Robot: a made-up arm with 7 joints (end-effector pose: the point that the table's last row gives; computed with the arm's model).
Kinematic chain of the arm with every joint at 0, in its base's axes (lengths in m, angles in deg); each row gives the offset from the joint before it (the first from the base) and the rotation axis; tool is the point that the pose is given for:
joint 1: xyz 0 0 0.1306 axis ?
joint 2: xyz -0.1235 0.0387 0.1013 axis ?
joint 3: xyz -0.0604 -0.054 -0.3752 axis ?
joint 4: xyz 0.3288 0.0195 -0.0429 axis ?
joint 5: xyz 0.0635 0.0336 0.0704 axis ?
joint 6: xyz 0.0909 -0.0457 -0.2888 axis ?
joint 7: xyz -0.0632 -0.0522 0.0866 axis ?
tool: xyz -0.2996 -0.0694 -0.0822
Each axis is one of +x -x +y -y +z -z.
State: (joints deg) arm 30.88 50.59 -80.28 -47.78 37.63 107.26 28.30
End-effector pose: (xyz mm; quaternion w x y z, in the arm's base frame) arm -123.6 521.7 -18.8 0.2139 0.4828 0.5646 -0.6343
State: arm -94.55 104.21 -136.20 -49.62 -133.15 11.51 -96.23
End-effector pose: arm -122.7 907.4 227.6 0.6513 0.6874 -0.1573 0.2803
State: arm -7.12 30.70 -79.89 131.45 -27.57 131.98 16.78
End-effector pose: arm -569.8 382.4 -411.7 0.6701 -0.4105 -0.5551 -0.2727
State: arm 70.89 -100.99 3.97 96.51 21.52 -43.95 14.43
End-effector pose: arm -398.8 -346.1 507.1 0.2957 -0.9289 0.2169 0.0520
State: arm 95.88 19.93 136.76 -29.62 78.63 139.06 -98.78
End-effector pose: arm -69.8 448.0 19.7 0.8391 -0.1281 0.2280 -0.4770
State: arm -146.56 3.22 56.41 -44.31 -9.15 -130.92 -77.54
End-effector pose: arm 15.6 93.2 -99.0 0.2561 0.2779 -0.8567 -0.3510
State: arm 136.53 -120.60 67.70 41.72 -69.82 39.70 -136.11
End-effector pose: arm 221.7 349.4 362.4 0.0245 0.5051 -0.8026 -0.3165
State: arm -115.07 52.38 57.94 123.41 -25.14 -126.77 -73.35
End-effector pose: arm -54.1 192.6 316.5 0.5210 -0.5909 0.0124 0.6158
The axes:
joint 1: -y
joint 2: +x
joint 3: -y
joint 4: +z
joint 5: +y
joint 6: +x
joint 7: -z

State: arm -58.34 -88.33 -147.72 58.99 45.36 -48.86 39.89
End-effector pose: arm 192.9 -363.2 594.5 0.1963 0.1369 -0.9696 0.0506
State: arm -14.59 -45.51 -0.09 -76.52 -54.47 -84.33 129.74
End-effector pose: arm 324.7 -738.5 216.7 0.4619 0.2164 0.8129 0.2812
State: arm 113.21 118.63 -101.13 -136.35 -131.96 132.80 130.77
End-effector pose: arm -407.1 540.0 -24.2 0.8913 0.4069 -0.1060 0.1698
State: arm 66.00 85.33 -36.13 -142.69 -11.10 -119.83 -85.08
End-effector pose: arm 218.9 537.6 160.2 0.4707 0.0193 0.7923 0.3877
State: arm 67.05 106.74 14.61 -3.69 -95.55 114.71 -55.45
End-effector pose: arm 138.9 141.5 925.3 0.6875 -0.1137 0.7172 -0.0078
